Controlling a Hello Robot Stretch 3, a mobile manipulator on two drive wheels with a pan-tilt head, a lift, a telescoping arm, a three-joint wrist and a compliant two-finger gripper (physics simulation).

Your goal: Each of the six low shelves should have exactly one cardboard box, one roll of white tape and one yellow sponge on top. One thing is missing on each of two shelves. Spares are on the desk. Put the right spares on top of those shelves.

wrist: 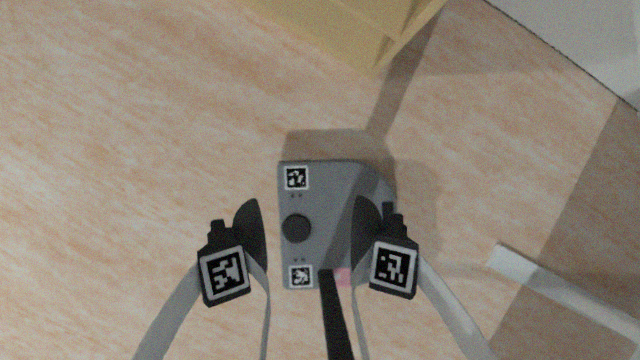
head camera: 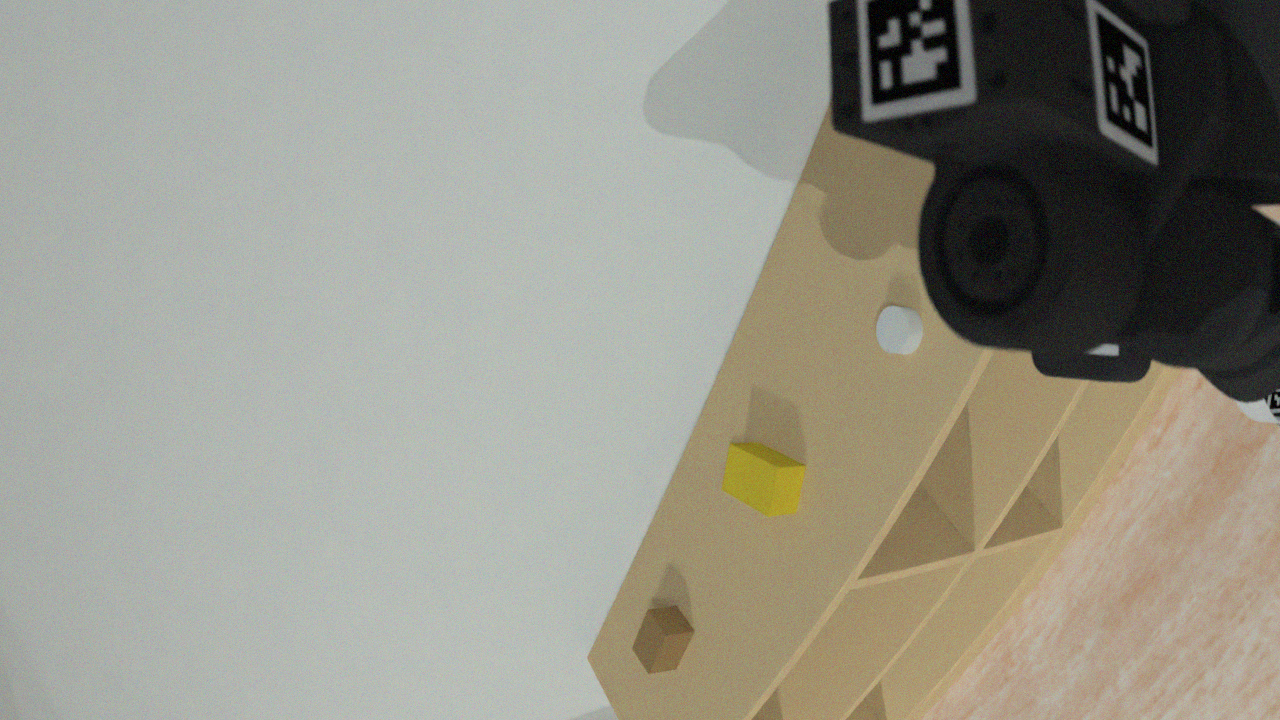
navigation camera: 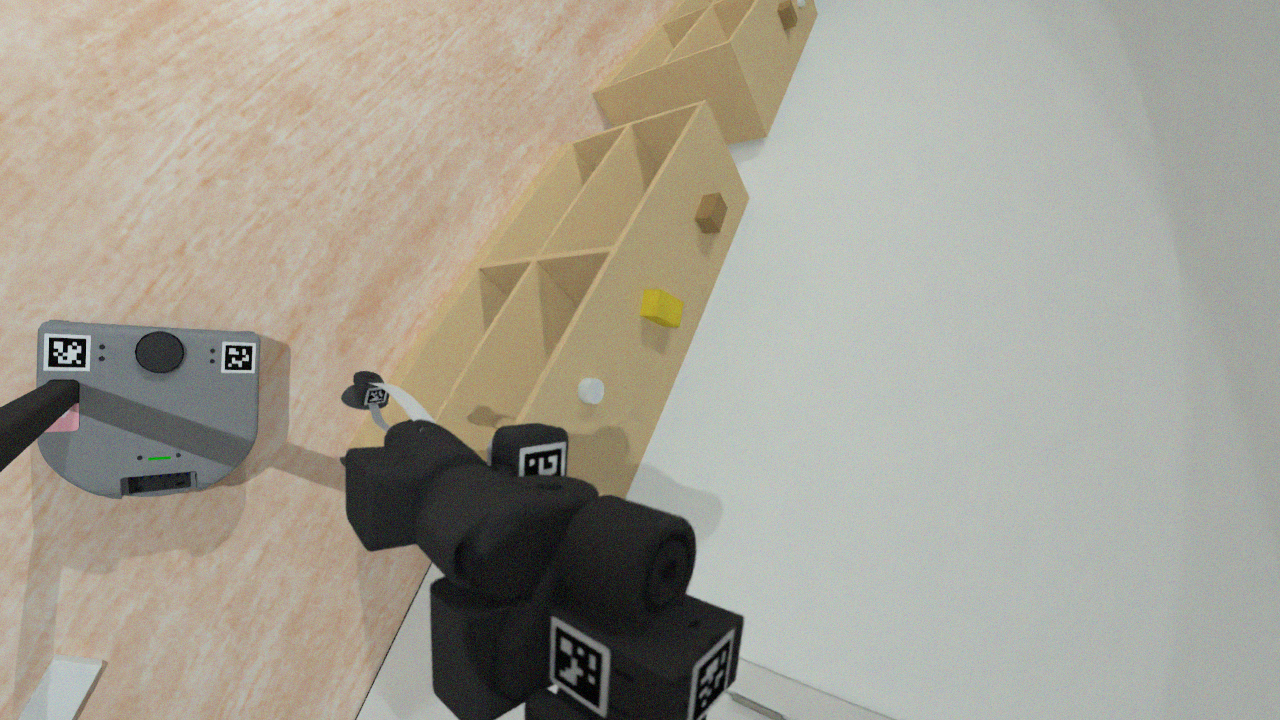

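A low wooden shelf [head camera: 832,402] [navigation camera: 626,358] bears a brown cardboard box [head camera: 662,639] [navigation camera: 710,213] near one end, a yellow sponge [head camera: 762,480] [navigation camera: 661,307], and a roll of white tape [head camera: 898,330] [navigation camera: 590,390]. A corner of the shelf [wrist: 350,30] shows at the top of the wrist view. My gripper [navigation camera: 355,427] [wrist: 307,223] is partly open and empty, beside the shelf's front and above the floor. Its fingers are apart in the wrist view; in the navigation view one is mostly hidden. The wrist hides part of the shelf top. The desk and spares do not show.
My grey base [navigation camera: 205,394] [wrist: 320,200] stands on the floor below the gripper. A second low shelf [navigation camera: 751,80] with a cardboard box [navigation camera: 787,14] stands beyond the first. A pale wall [head camera: 358,313] [navigation camera: 939,313] runs behind. A white bar [navigation camera: 64,689] [wrist: 565,285] lies near the base.
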